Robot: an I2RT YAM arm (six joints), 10 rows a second.
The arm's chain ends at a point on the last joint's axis. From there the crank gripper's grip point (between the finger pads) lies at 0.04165 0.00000 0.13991 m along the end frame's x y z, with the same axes.
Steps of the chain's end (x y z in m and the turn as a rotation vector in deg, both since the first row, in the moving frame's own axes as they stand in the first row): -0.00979, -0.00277, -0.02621, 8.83, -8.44, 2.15; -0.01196, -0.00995, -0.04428, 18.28, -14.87, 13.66; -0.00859, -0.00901, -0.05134, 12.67, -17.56, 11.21; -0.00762, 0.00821, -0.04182, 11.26, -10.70, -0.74; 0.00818, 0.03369, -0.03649, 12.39, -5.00, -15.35
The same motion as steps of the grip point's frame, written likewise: -0.03032, -0.02347, -0.02317, 8.83, -8.44, 2.15; -0.04424, -0.04931, -0.04393, 18.28, -14.87, 13.66; -0.04992, -0.03664, -0.04791, 12.67, -17.56, 11.21; -0.03433, -0.02007, -0.03930, 11.26, -10.70, -0.74; -0.00942, -0.00563, -0.03789, 12.39, -5.00, -15.35
